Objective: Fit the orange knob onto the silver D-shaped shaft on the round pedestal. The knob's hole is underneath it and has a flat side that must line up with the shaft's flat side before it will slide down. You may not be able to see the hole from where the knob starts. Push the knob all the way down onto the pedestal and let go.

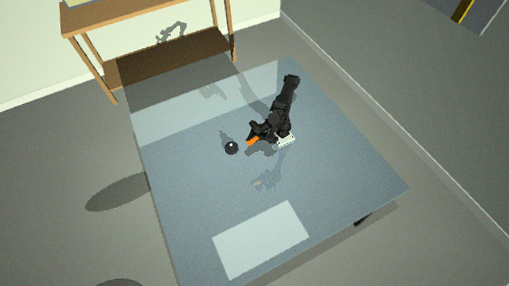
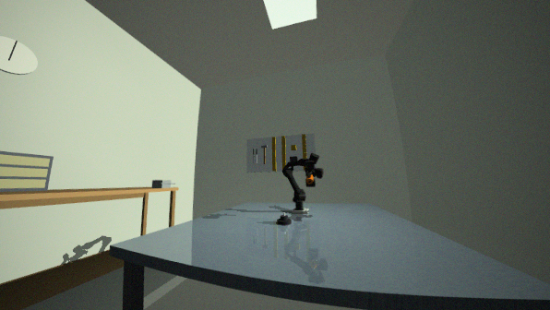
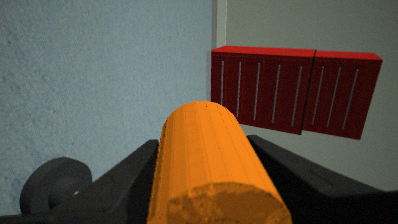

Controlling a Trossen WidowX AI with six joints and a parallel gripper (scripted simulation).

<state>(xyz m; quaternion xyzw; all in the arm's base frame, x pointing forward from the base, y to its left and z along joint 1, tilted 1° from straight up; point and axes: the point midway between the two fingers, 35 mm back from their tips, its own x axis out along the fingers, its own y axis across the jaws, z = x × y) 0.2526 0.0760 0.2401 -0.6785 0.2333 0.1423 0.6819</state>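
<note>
Right now the orange knob is 30 mm behind my gripper tip and 20 mm above it. Also, from my gripper tip: dark round pedestal 40 mm ahead, 160 mm to the right, 220 mm below.
</note>
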